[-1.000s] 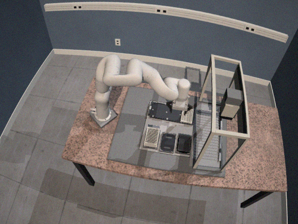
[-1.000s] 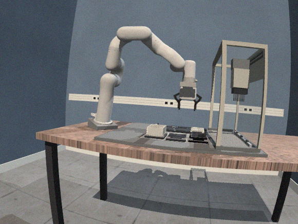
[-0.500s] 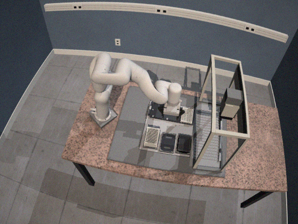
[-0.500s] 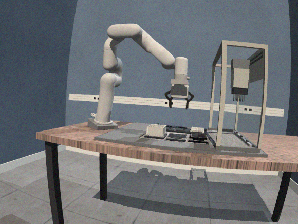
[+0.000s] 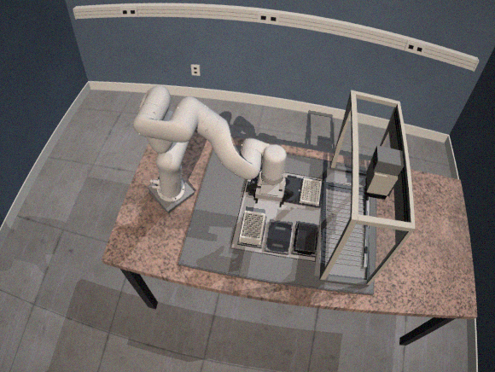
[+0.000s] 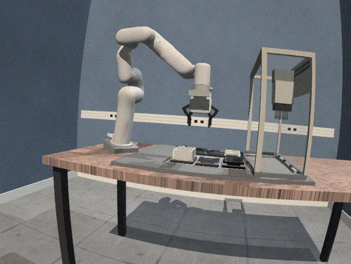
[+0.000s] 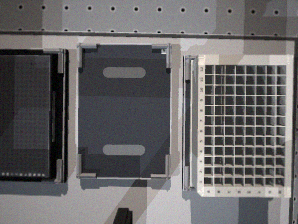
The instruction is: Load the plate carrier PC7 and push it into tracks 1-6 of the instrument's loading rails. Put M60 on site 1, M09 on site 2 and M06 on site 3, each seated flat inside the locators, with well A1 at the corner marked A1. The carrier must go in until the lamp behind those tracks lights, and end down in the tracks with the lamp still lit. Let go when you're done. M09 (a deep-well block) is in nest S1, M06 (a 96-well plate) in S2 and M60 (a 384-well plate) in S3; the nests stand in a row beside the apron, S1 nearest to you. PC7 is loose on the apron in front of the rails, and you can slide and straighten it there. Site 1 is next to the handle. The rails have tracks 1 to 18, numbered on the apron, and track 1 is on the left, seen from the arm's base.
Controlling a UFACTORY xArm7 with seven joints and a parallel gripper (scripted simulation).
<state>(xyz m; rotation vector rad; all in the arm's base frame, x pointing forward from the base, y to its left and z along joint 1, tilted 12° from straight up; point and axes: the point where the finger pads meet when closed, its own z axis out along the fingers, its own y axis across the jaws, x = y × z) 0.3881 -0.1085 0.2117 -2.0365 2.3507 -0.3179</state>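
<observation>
Now: hand 6 cm past the white deep-well block M09, 4 cm to the left of it and 13 cm above it. Round my hand: nest S2: 5 cm ahead, 7 cm to the right, 16 cm below; dark 384-well plate M60: 16 cm ahead, 8 cm to the right, 14 cm below; nest S1: 6 cm behind, 4 cm to the right, 16 cm below.
</observation>
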